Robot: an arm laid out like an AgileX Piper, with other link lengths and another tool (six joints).
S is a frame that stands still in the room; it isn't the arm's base.
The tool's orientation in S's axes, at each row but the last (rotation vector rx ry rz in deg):
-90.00, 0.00, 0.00
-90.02, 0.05, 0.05
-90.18, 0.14, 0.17
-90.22, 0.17, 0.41
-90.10, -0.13, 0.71
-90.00, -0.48, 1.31
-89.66, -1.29, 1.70
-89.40, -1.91, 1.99
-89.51, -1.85, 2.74
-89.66, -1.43, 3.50
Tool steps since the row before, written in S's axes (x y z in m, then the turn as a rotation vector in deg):
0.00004, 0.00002, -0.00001, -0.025, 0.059, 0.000
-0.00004, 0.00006, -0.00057, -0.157, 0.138, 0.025
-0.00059, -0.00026, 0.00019, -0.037, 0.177, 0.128
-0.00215, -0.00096, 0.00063, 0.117, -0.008, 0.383
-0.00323, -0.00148, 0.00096, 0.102, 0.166, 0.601
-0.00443, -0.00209, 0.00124, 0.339, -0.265, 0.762
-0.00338, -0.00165, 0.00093, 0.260, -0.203, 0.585
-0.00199, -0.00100, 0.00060, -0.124, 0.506, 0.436
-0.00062, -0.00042, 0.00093, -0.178, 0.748, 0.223
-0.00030, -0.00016, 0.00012, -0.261, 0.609, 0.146
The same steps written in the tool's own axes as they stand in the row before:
0.00004, 0.00001, 0.00002, -0.025, 0.000, 0.059
-0.00004, 0.00057, 0.00006, -0.157, -0.025, 0.138
-0.00059, -0.00019, -0.00026, -0.037, -0.128, 0.177
-0.00216, -0.00061, -0.00096, 0.115, -0.384, -0.010
-0.00325, -0.00094, -0.00145, 0.100, -0.602, 0.164
-0.00448, -0.00120, -0.00200, 0.327, -0.765, -0.272
-0.00344, -0.00092, -0.00153, 0.250, -0.587, -0.208
-0.00203, -0.00061, -0.00091, -0.102, -0.431, 0.515
-0.00065, -0.00093, -0.00038, -0.142, -0.215, 0.758
-0.00031, -0.00011, -0.00014, -0.230, -0.137, 0.623

